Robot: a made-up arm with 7 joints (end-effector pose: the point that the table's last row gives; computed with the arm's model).
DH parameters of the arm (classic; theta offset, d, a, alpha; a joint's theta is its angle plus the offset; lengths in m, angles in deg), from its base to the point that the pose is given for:
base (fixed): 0 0.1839 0 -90
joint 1: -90 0.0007 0.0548 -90
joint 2: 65.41 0 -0.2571 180
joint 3: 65.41 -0.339 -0.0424 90
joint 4: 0 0.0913 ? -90
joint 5: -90 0.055 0.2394 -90
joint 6: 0 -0.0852 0.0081 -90
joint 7: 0 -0.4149 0.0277 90
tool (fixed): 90 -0.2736 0 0
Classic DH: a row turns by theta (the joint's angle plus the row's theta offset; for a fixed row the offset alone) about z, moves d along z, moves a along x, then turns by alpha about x.
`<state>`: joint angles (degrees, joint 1 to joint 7).
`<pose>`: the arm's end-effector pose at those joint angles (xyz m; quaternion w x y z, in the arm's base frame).
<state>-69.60 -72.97 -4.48 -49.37 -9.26 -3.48 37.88</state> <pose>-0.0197 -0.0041 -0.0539 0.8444 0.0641 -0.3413 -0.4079</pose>
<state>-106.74 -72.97 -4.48 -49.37 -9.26 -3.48 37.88</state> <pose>0.1279 -0.0041 -0.0175 0.6918 0.1907 -0.5924 -0.3663</pose>
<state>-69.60 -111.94 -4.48 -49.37 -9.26 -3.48 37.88</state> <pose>-0.0474 -0.0780 -0.0436 0.6760 -0.1444 -0.3892 -0.6089</pose>
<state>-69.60 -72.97 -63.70 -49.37 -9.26 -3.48 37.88</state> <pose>0.0190 -0.1348 -0.0682 0.9120 0.3592 -0.1968 -0.0224</pose>
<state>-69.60 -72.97 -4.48 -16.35 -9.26 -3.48 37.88</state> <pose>0.1028 -0.3103 -0.0707 0.8275 -0.0738 -0.5104 -0.2220</pose>
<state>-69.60 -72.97 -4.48 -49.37 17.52 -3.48 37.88</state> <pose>-0.1438 -0.0292 0.0295 0.8360 -0.1403 -0.2476 -0.4691</pose>
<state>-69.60 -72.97 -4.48 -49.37 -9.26 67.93 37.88</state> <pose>-0.3900 -0.3178 0.1040 0.9959 0.0410 -0.0041 0.0807</pose>
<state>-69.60 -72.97 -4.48 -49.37 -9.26 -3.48 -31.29</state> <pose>-0.3003 -0.1264 0.0076 0.7316 -0.4265 -0.0494 -0.5296</pose>
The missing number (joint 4, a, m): -0.0277
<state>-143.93 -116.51 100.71 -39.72 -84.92 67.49 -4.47</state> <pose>-0.0467 -0.0739 -0.2760 0.3318 -0.3567 -0.2841 -0.8258</pose>
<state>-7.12 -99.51 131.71 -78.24 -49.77 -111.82 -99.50</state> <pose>0.4766 -0.3016 0.0571 0.2685 -0.2891 0.4100 0.8223</pose>
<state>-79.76 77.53 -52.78 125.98 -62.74 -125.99 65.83</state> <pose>-0.0500 -0.1744 0.4486 0.6869 -0.4824 -0.5192 -0.1607</pose>
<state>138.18 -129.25 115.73 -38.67 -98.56 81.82 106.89</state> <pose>0.3222 0.0286 0.3417 0.0092 -0.3015 0.9192 0.2531</pose>
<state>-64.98 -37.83 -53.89 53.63 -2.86 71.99 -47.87</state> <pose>0.7839 -0.5778 0.4912 0.1992 -0.5013 -0.8418 -0.0199</pose>
